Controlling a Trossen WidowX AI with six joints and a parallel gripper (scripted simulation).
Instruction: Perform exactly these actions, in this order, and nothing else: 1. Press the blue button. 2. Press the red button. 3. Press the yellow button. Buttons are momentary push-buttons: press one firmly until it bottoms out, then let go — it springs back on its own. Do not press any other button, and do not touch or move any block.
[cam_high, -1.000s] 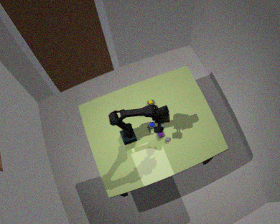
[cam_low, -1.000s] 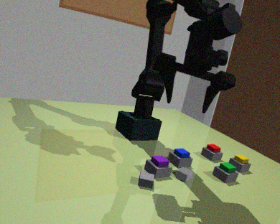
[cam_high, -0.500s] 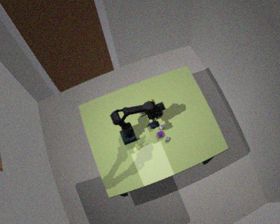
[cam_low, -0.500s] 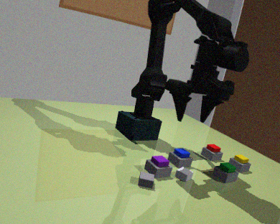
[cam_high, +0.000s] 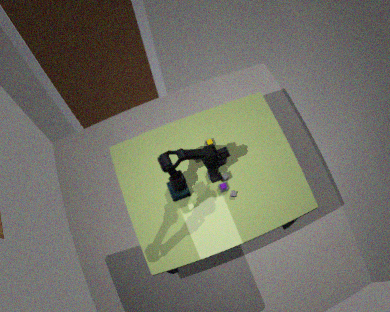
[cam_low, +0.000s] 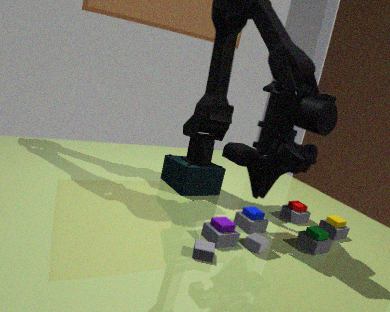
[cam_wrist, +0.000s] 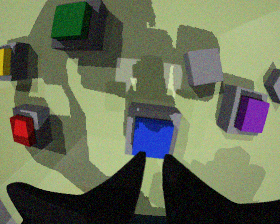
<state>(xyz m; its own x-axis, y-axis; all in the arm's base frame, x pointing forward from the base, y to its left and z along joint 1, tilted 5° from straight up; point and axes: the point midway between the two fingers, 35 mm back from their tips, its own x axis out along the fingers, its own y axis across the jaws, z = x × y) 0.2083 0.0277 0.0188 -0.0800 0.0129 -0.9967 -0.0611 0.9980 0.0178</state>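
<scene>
My gripper tip is now 3 cm above the blue button. The rest, counted from my gripper tip: green button: 9 cm ahead, 9 cm to the left, 3 cm below; then white block: 7 cm ahead, 4 cm to the right, 6 cm below; then purple button: 4 cm ahead, 10 cm to the right, 3 cm below.
</scene>
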